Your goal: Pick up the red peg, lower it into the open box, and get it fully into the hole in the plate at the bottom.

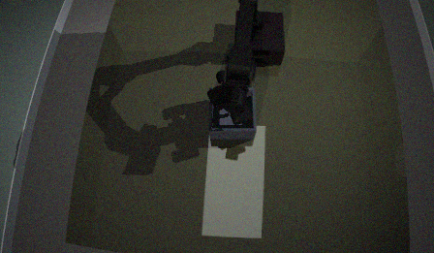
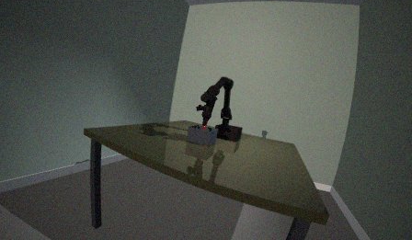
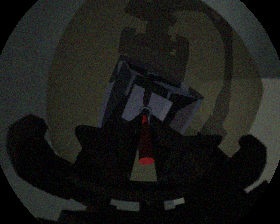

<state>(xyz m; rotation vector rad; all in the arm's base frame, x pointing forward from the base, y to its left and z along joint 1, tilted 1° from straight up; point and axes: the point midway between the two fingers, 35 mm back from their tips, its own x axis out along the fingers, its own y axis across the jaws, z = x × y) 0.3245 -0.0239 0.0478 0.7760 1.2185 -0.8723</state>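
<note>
Right now the red peg is 2 cm to the left of my gripper tip, 1 cm behind it and 1 cm above it. From my gripper tip the other things lie so: grey-blue box (9 cm below, 1 cm to the left).
</note>
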